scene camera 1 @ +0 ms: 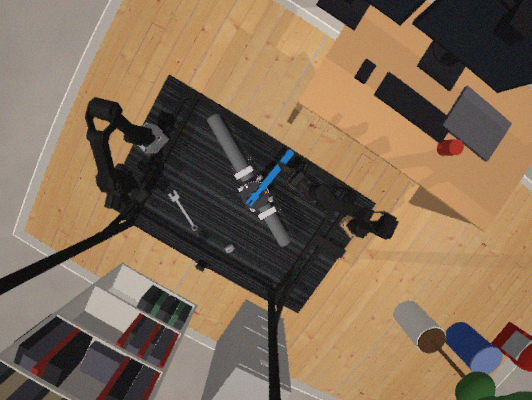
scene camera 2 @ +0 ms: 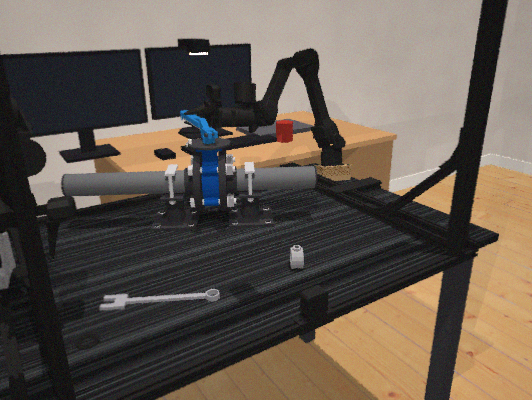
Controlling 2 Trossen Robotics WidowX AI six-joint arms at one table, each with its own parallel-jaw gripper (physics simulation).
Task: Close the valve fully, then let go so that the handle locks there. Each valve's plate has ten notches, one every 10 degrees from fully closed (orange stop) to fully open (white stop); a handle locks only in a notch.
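Frame: origin at the left arm's base, x ahead, y left, z up, level; metres.
Where they show: left gripper, fingertip midpoint: point(scene camera 1: 139, 184); right gripper, fingertip midpoint: point(scene camera 1: 277, 161) point(scene camera 2: 184, 118); left arm's base at its link origin: point(scene camera 1: 146, 137); right arm's base at its link origin: point(scene camera 1: 353, 225) point(scene camera 2: 332, 165).
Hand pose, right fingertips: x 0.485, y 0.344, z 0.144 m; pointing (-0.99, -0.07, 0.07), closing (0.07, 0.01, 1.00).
Note:
Things, the pixels of their top centre, and the offset from my right fingertips. Level surfaces: height alone.
- valve's blue handle at its top centre: point(scene camera 2: 196, 115) point(scene camera 1: 269, 178) dx +0.025, dy -0.067, dz +0.018 m
- grey pipe at its top centre: point(scene camera 2: 125, 172) point(scene camera 1: 229, 148) dx -0.179, dy -0.105, dz -0.111 m
- pale wrench at its top centre: point(scene camera 2: 161, 295) point(scene camera 1: 183, 211) dx -0.143, dy -0.512, dz -0.246 m
- small white block at its top centre: point(scene camera 2: 296, 246) point(scene camera 1: 228, 250) dx +0.160, dy -0.478, dz -0.206 m
- black table at its surface level: dz -0.258 m
The valve's blue handle point(scene camera 1: 271, 176) point(scene camera 2: 201, 123) sits on top of the valve body and points obliquely across the grey pipe point(scene camera 1: 225, 137) point(scene camera 2: 120, 184), toward the desk side. A small orange mark shows beside the handle at the plate in scene camera 1; the notches are too small to read. My right gripper point(scene camera 1: 281, 165) point(scene camera 2: 193, 114) is shut on the handle toward its far end; its fingers are dark and partly hidden. My left gripper point(scene camera 1: 155, 139) is open and empty, away from the valve at the table's left part; in scene camera 2 it is partly hidden behind a frame post.
A pale wrench point(scene camera 1: 184, 212) point(scene camera 2: 165, 298) and a small white block point(scene camera 1: 229, 248) point(scene camera 2: 297, 258) lie on the black table point(scene camera 1: 240, 265) point(scene camera 2: 260, 280), on the side away from the desk. Dark frame posts point(scene camera 1: 273, 345) point(scene camera 2: 477, 120) rise at the table. White clamps hold the pipe.

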